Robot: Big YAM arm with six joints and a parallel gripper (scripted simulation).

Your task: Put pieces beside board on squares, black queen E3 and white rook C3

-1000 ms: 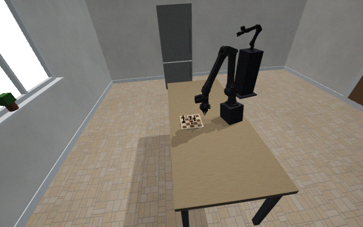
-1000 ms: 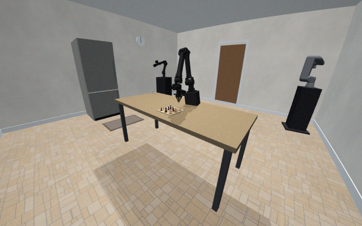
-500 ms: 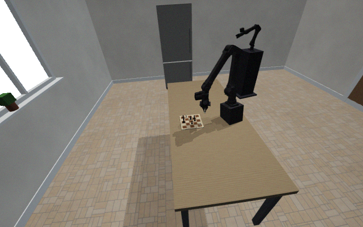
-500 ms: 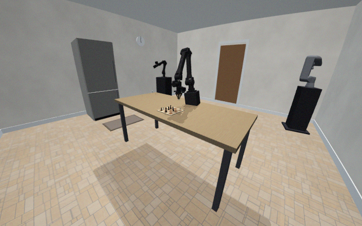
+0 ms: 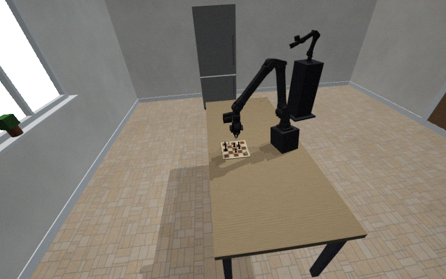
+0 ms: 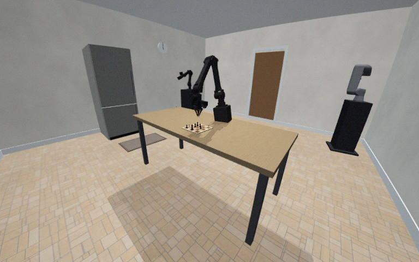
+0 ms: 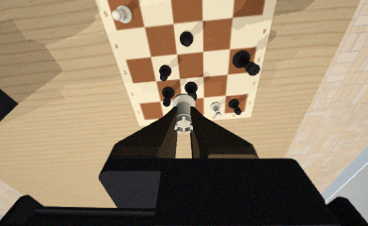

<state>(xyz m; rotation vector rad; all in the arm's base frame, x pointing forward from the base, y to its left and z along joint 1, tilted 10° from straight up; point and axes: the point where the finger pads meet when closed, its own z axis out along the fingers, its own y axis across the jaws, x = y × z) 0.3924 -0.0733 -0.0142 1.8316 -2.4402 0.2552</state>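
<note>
The chessboard lies 120 mm below my hand and 10 mm ahead of it. Round my hand: black queen (100 mm below, 90 mm ahead, 10 mm to the right).
</note>
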